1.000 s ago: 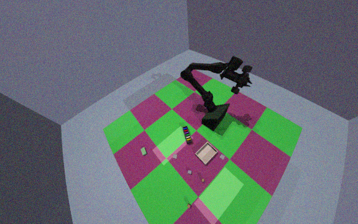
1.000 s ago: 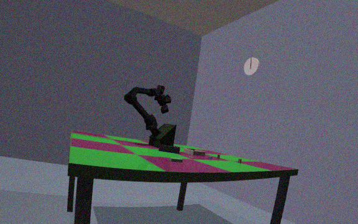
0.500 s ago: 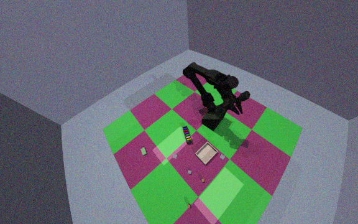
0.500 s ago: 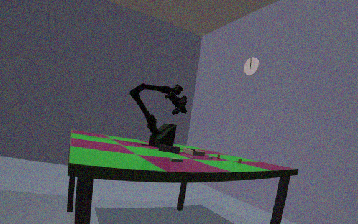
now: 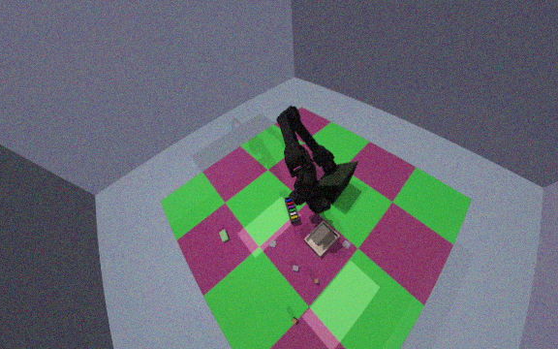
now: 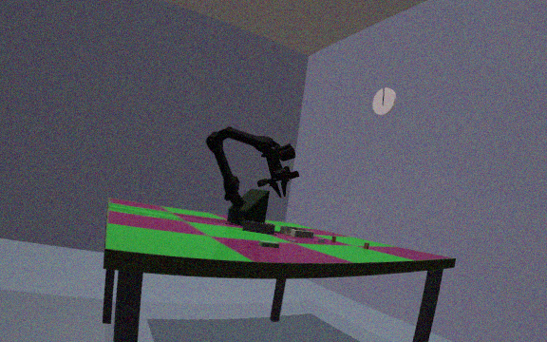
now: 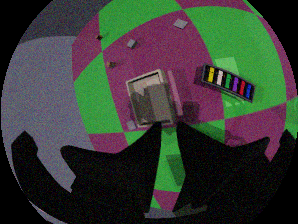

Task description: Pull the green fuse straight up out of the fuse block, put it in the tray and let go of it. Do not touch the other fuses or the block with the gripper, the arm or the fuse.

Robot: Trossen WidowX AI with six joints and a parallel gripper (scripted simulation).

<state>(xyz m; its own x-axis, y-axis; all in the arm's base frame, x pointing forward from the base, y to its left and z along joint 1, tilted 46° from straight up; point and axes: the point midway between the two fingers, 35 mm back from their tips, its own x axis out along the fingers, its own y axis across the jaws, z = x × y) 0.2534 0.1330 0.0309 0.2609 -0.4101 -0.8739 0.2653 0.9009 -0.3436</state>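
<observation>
Now: the green fuse 14 cm below my gripper tip, 10 cm to the right of it and 2 cm ahead of it. From my gripper tip the other things lie so: pale green block 36 cm ahead, 26 cm to the right, 16 cm below; tray 16 cm below, 9 cm to the left, 2 cm ahead.
</observation>
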